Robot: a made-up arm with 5 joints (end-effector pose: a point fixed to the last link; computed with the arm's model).
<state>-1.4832 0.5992 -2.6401 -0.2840 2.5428</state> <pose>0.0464 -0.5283 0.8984 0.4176 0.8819 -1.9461</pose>
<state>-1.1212 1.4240 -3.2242 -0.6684 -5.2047</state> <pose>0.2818 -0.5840 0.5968 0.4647 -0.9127 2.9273</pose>
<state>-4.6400 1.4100 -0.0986 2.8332 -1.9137</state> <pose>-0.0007 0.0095 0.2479 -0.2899 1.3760 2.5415</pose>
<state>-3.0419 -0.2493 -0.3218 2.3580 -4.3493</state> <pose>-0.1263 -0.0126 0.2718 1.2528 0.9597 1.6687</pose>
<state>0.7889 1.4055 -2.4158 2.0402 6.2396</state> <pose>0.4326 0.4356 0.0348 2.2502 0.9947 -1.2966</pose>
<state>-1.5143 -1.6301 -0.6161 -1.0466 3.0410</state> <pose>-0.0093 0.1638 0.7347 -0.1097 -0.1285 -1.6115</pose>
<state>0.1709 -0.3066 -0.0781 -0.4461 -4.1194</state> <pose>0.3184 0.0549 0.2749 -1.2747 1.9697 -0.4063</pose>
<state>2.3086 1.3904 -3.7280 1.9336 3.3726</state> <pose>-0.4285 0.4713 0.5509 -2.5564 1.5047 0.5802</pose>
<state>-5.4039 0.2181 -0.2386 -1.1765 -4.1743</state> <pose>0.2209 0.2668 0.2466 -1.5896 1.1224 -0.1017</pose>
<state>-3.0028 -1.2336 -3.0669 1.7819 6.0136</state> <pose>0.6385 0.0892 0.6644 0.1264 -0.6105 -0.1265</pose>
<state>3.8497 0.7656 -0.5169 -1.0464 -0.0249</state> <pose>-0.2861 -0.2450 0.0771 0.8489 -2.2115 0.3344</pose>
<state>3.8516 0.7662 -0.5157 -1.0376 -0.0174</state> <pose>-0.2851 -0.2450 0.0755 0.8467 -2.2243 0.3354</pose>
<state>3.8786 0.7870 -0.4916 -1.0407 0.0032</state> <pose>-0.2677 -0.2430 0.0654 0.8699 -2.2635 0.3429</pose>
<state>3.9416 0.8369 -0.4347 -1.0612 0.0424</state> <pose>-0.2276 -0.2343 0.0459 0.9310 -2.3391 0.3520</pose>
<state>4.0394 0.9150 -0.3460 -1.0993 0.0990</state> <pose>-0.1689 -0.2118 0.0246 1.0324 -2.4459 0.3446</pose>
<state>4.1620 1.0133 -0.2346 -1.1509 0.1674</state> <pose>-0.1051 -0.1713 0.0124 1.1658 -2.5656 0.2969</pose>
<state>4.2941 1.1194 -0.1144 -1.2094 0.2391</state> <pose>-0.0526 -0.1183 0.0164 1.3134 -2.6731 0.1958</pose>
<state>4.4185 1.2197 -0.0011 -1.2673 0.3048</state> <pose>-0.0200 -0.0661 0.0346 1.4513 -2.7470 0.0538</pose>
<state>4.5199 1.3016 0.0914 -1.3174 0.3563</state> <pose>-0.0051 -0.0264 0.0584 -1.5119 2.6965 0.0892</pose>
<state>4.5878 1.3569 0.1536 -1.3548 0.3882</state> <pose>-0.0004 -0.0031 0.0783 -1.5348 2.6255 0.1883</pose>
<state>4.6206 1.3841 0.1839 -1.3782 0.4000</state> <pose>0.0006 0.0066 0.0891 -1.5518 2.5917 0.2321</pose>
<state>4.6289 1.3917 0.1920 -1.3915 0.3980</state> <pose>0.0007 0.0082 0.0925 -1.5645 2.5827 0.2355</pose>
